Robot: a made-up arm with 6 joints. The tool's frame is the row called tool.
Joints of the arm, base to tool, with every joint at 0 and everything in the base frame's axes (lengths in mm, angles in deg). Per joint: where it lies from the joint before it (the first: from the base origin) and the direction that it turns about. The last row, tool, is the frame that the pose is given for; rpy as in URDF.
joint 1: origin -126 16.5 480.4 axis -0.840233 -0.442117 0.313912
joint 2: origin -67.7 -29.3 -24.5 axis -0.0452 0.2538 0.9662
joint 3: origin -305 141.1 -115.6 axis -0.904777 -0.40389 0.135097
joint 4: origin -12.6 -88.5 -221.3 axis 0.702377 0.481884 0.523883
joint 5: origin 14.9 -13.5 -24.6 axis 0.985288 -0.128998 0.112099
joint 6: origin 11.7 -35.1 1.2 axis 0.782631 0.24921 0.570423
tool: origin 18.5 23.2 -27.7 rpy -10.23 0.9 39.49
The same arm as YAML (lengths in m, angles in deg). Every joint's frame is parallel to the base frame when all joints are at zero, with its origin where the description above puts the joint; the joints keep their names.
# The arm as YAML. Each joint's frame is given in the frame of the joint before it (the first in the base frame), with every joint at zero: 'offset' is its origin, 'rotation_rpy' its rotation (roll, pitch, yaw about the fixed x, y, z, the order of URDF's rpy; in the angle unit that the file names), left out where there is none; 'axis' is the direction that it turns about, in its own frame. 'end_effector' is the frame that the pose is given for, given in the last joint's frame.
length_unit: m
angle_unit: deg
chain:
  - id: joint 1
    offset: [-0.126, 0.0165, 0.4804]
    axis: [-0.840233, -0.442117, 0.313912]
  - id: joint 2
    offset: [-0.0677, -0.0293, -0.0245]
    axis: [-0.0452, 0.2538, 0.9662]
  - id: joint 3
    offset: [-0.305, 0.1411, -0.1156]
    axis: [-0.904777, -0.40389, 0.135097]
  - id: joint 4
    offset: [-0.0126, -0.0885, -0.2213]
    axis: [0.702377, 0.481884, 0.523883]
  - id: joint 5
    offset: [0.0149, -0.0135, -0.0246]
    axis: [0.985288, -0.128998, 0.112099]
  - id: joint 6
    offset: [0.0117, -0.0351, 0.0012]
    axis: [0.782631, 0.24921, 0.570423]
end_effector:
  offset: [0.0185, 0.0232, -0.0277]
  rotation_rpy: [-10.23, 0.9, 39.49]

